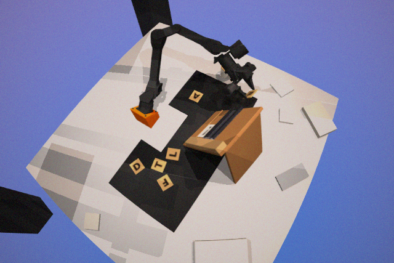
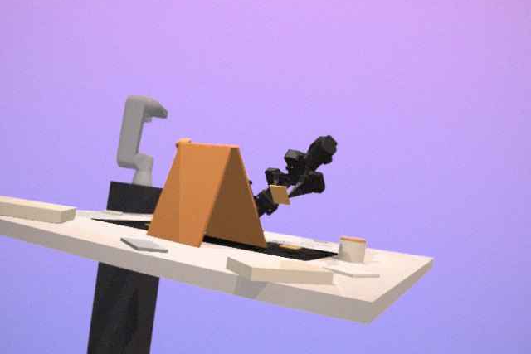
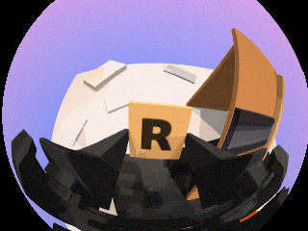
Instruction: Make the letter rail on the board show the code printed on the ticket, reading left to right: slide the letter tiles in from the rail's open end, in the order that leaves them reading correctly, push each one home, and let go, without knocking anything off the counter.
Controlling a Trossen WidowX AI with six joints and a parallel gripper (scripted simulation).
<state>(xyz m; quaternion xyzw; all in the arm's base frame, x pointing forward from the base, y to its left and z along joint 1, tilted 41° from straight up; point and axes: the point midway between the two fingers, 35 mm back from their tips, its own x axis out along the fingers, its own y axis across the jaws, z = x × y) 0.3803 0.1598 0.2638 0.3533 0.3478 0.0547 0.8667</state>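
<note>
Right now the white ticket is 9 cm behind my gripper tip, 22 cm to the right of it and 8 cm below it. From my gripper tip the other things lie so: grey slab 35 cm ahead, 17 cm to the right, 16 cm below.
</note>
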